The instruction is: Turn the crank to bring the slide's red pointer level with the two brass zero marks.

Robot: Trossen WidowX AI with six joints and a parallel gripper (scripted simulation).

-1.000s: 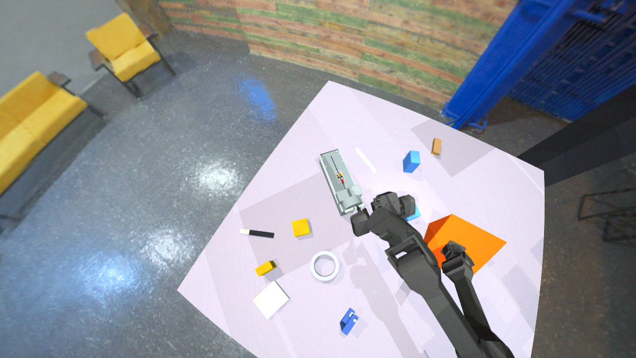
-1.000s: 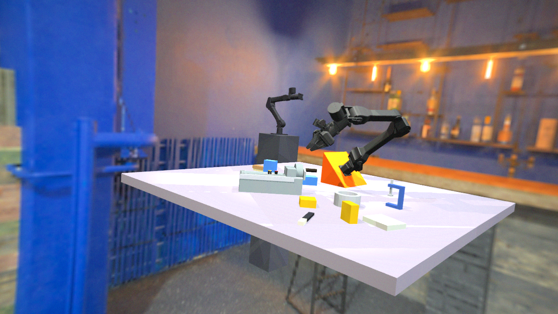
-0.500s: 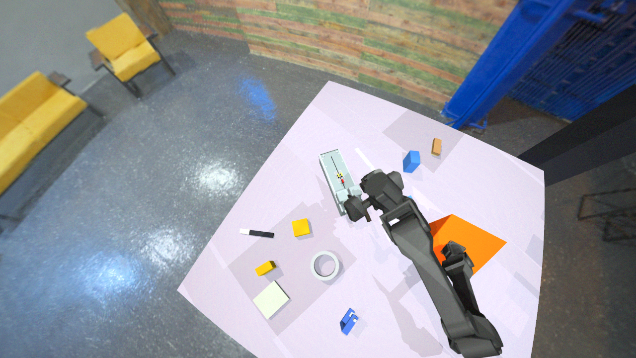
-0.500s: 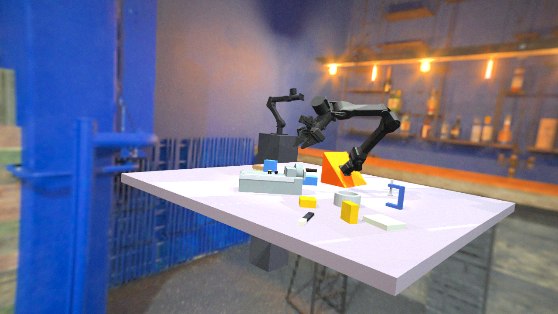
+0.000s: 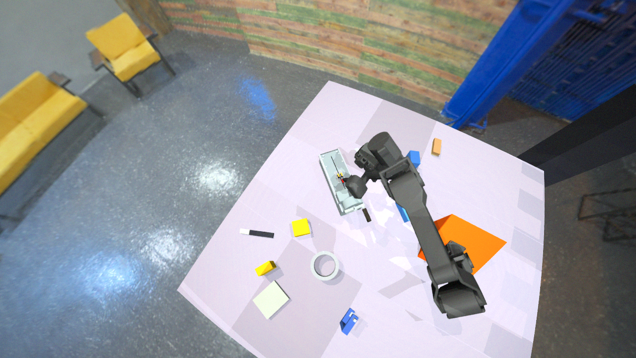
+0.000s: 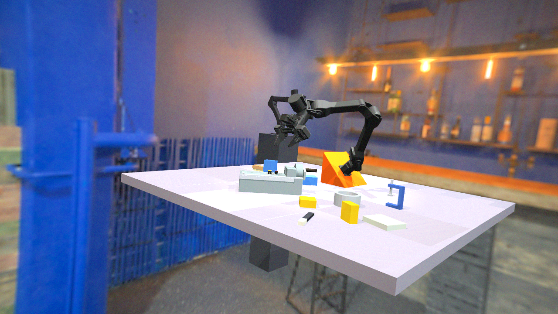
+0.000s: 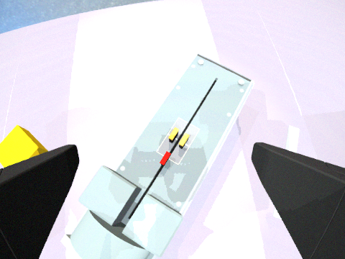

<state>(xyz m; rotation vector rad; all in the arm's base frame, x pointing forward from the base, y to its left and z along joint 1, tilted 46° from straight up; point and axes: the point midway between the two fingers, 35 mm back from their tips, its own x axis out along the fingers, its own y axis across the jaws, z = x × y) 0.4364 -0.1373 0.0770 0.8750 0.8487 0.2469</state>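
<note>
My gripper tip is 120 mm past the brown crank handle, 100 mm above it and 80 mm to the right of it. Round my gripper tip: metal strip (190 mm below, 180 mm to the right, 10 mm behind); blue clamp (420 mm to the left, 230 mm behind, 140 mm below); red pointer (110 mm below, 20 mm ahead).
</note>
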